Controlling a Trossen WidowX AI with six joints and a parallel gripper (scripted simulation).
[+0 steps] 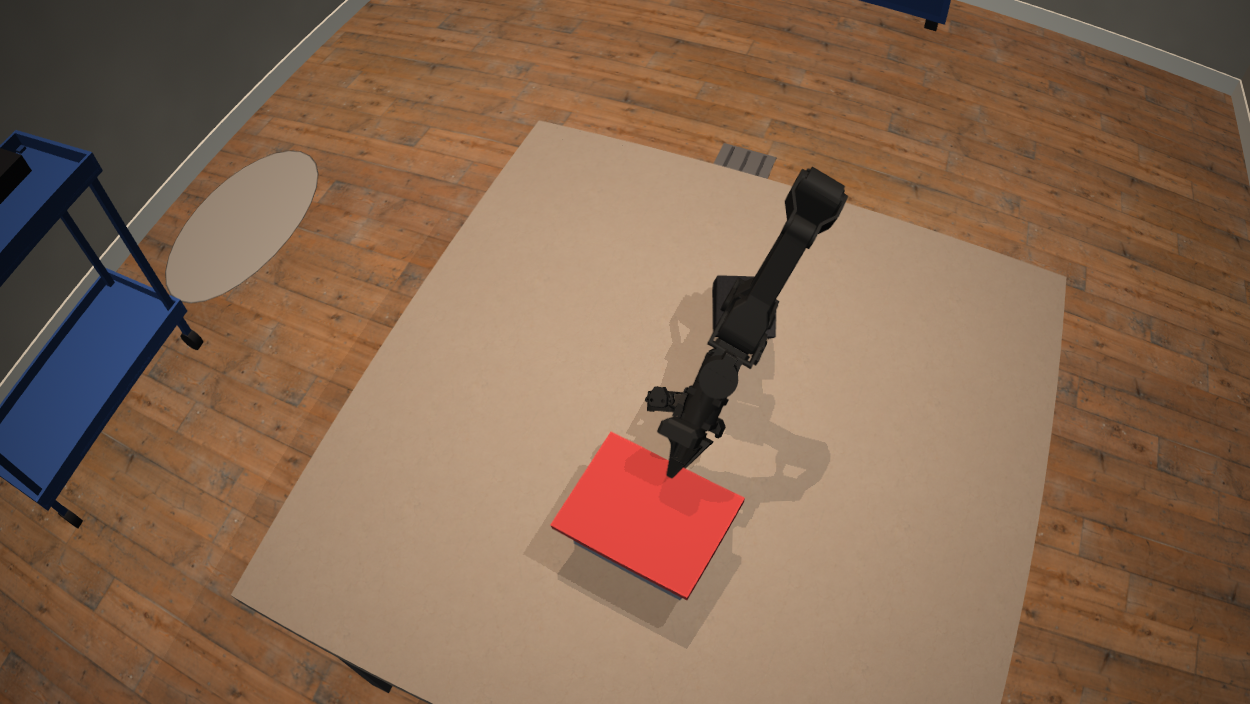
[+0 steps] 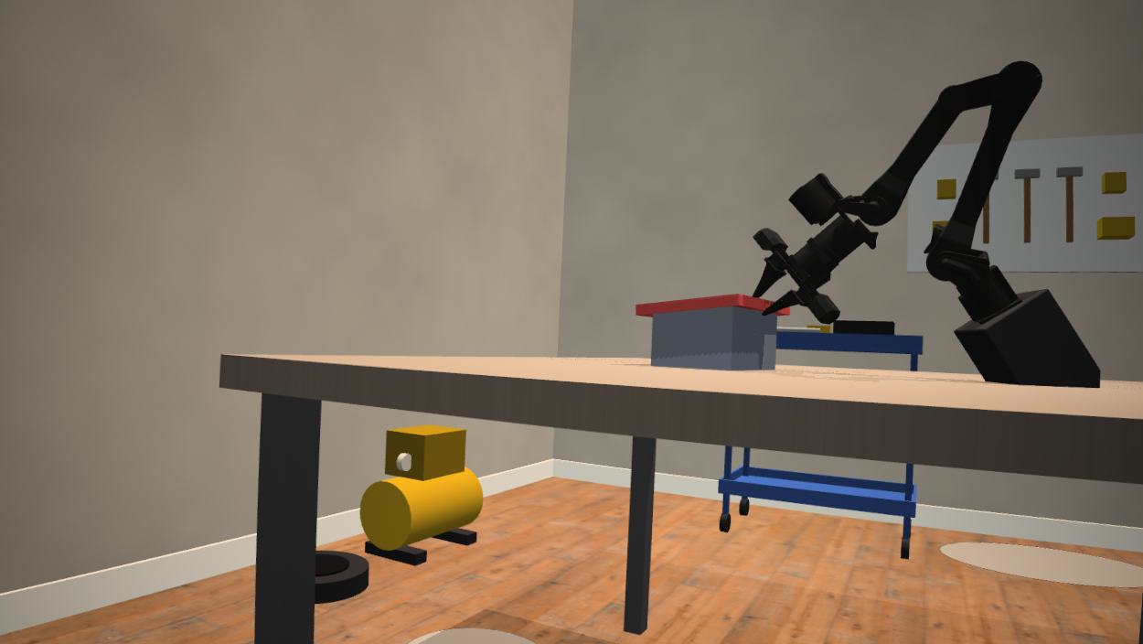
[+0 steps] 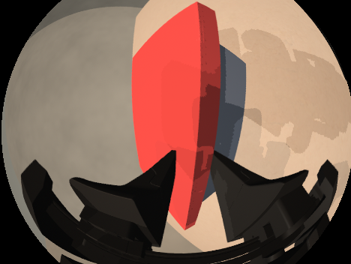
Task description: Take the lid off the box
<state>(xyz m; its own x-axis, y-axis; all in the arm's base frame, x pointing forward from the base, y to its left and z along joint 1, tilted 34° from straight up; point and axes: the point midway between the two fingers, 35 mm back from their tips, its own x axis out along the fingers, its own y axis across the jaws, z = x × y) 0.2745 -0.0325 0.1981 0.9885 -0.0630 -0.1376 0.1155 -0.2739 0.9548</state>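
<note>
Right now the red lid is 10 cm ahead of my hand, 2 cm below it and 1 cm to the right of it. Also, from my hand: storage box (10 cm ahead, 8 cm below, 1 cm to the right).
</note>
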